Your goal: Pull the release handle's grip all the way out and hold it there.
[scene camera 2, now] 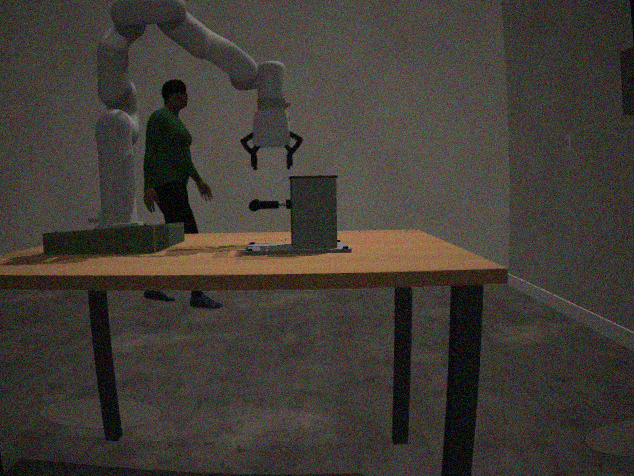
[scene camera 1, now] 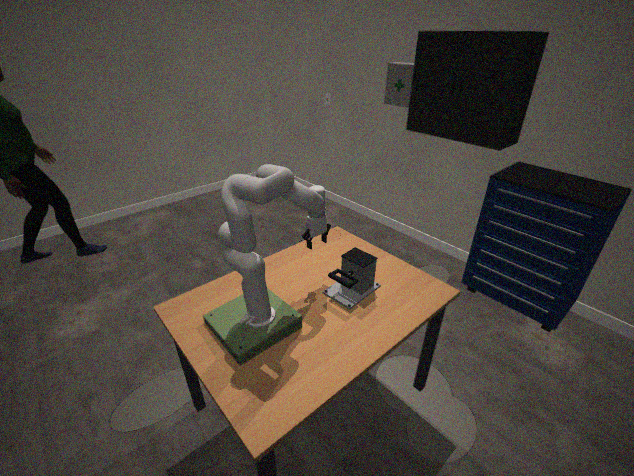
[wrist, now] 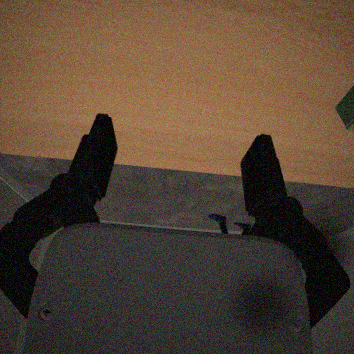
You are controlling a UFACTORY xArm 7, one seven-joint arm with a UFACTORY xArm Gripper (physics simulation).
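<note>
The release handle's grip is a black loop at the side of an upright grey box. In scene camera 2 a short thin rod shows between grip and box. The box stands on a grey base plate. My gripper is open and empty, fingers pointing down. It hangs higher than the grip and apart from it, toward the table edge farther from scene camera 1. The handle and box do not show in the wrist view.
The wooden table carries my green mounting block. A person in green is beyond the table. A blue drawer cabinet and a dark wall box are farther away.
</note>
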